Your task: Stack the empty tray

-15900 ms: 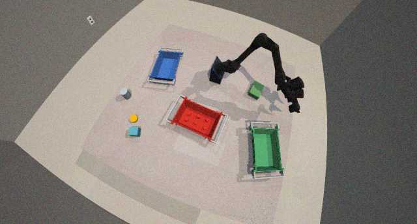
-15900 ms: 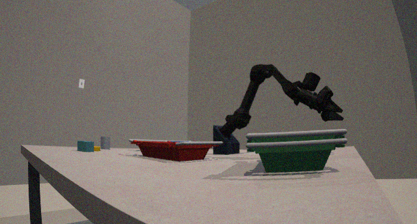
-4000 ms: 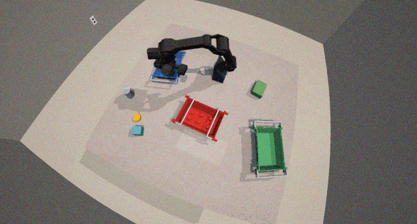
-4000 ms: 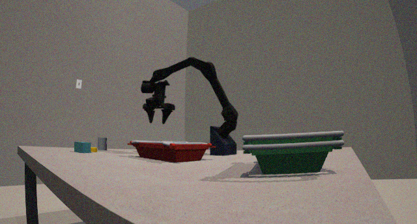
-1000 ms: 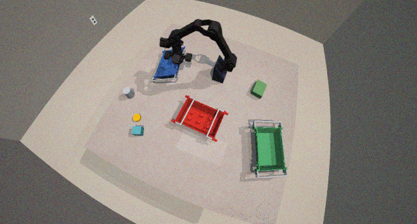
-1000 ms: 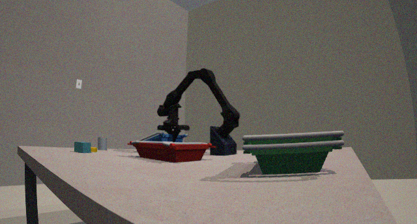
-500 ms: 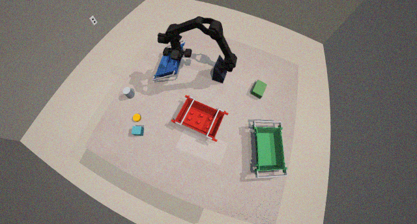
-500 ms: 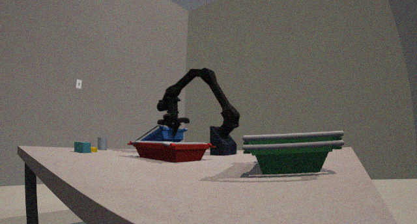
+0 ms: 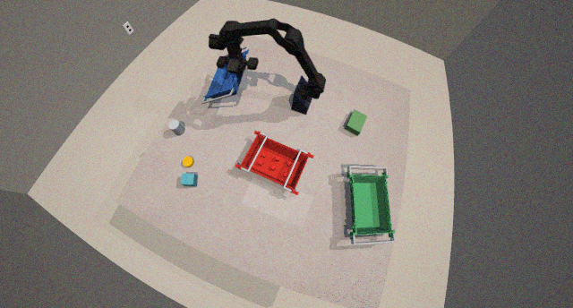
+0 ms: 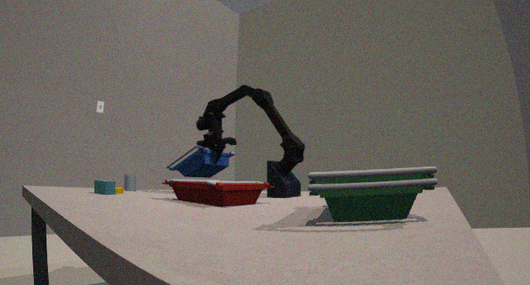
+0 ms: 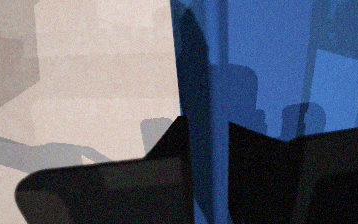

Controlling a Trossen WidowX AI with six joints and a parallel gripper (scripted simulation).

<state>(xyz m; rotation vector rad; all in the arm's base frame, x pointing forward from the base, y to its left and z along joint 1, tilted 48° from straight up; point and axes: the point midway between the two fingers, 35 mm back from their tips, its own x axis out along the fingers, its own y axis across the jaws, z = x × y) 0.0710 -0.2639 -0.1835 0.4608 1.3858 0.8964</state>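
The blue tray lies 7 cm to the right of my gripper tip, 2 cm ahead of it and 1 cm below it. From my gripper tip the other things lie so: yellow disc (47 cm ahead, 14 cm below, 6 cm to the right); teal block (54 cm ahead, 13 cm below); grey cylinder (34 cm ahead, 21 cm to the right, 11 cm below).
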